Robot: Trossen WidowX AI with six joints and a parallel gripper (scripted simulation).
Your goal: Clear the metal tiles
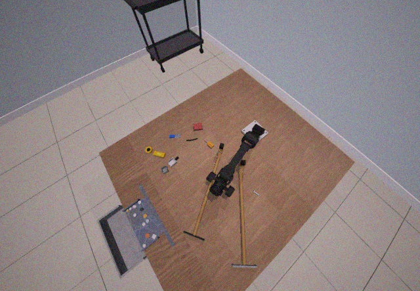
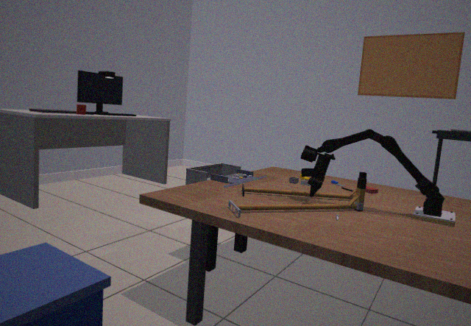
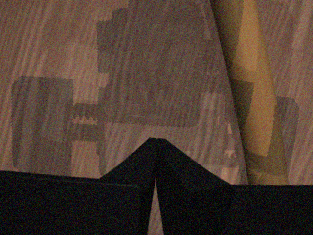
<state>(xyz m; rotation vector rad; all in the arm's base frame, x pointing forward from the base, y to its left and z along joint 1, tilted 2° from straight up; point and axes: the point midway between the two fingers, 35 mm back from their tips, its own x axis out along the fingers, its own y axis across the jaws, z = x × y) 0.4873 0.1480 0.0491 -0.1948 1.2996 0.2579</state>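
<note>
Right now the long scraper is 5 cm ahead of my gripper tip, 3 cm to the right of it and 4 cm above it. Also, from my gripper tip: scoop: 15 cm ahead, 35 cm to the right, 1 cm below; then yellow ribbed bit: 14 cm behind, 30 cm to the right; then long yellow-handled tool: 5 cm behind, 20 cm to the left, 4 cm above.
</note>
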